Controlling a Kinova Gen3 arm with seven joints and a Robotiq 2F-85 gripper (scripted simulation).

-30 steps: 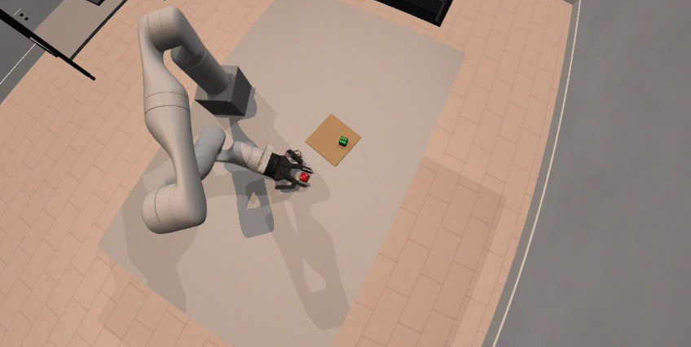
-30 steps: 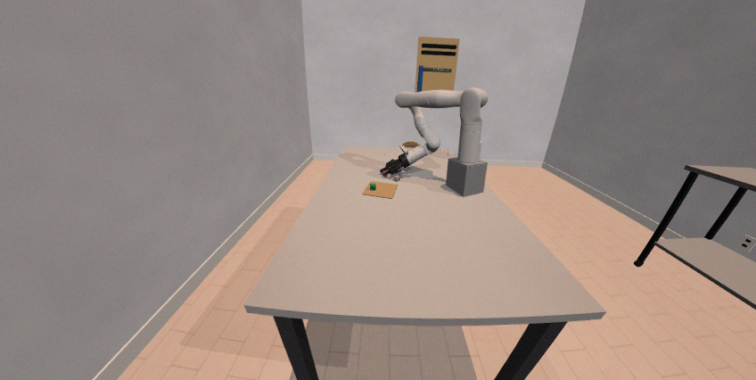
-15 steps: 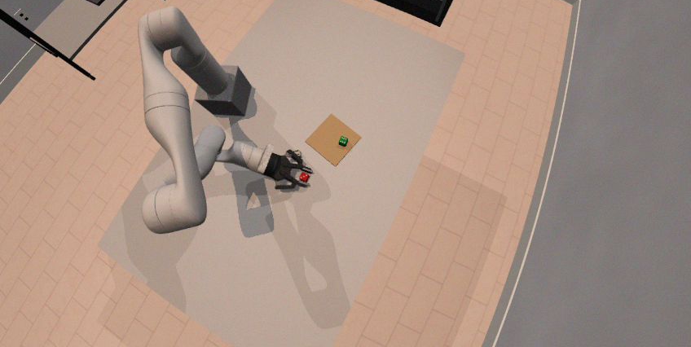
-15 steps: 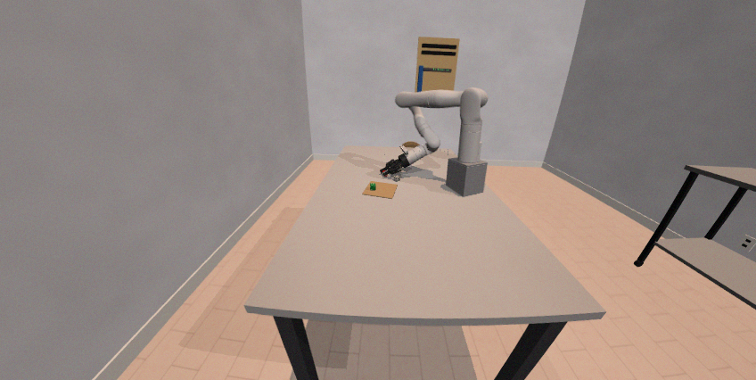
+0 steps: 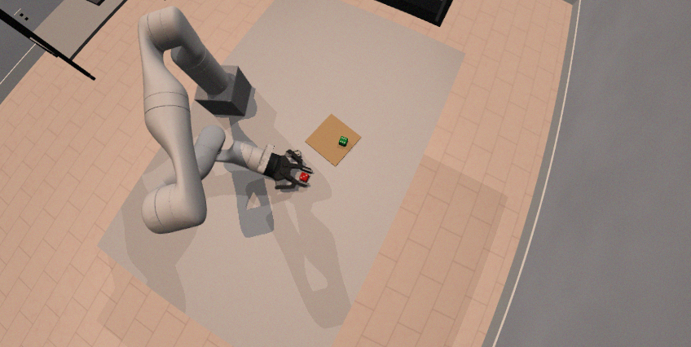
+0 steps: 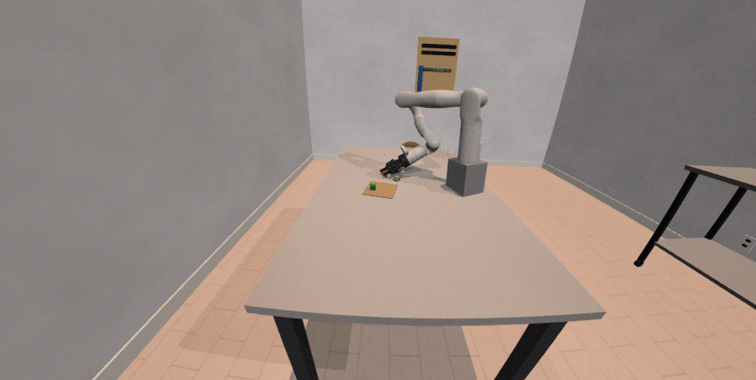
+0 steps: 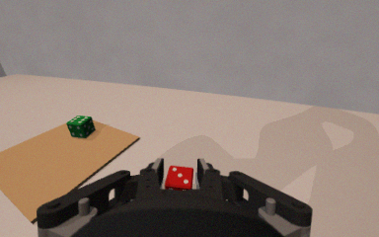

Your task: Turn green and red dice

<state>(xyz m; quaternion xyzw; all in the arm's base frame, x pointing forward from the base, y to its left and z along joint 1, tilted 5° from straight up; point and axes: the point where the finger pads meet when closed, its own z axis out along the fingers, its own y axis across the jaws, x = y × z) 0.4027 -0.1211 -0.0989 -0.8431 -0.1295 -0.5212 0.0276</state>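
The red die lies 10 mm below my hand. Round my hand: white die 70 mm behind, 60 mm to the left, 10 mm below; then green die 50 mm ahead, 170 mm to the left, 10 mm below; then tan mat 10 mm ahead, 170 mm to the left, 20 mm below.
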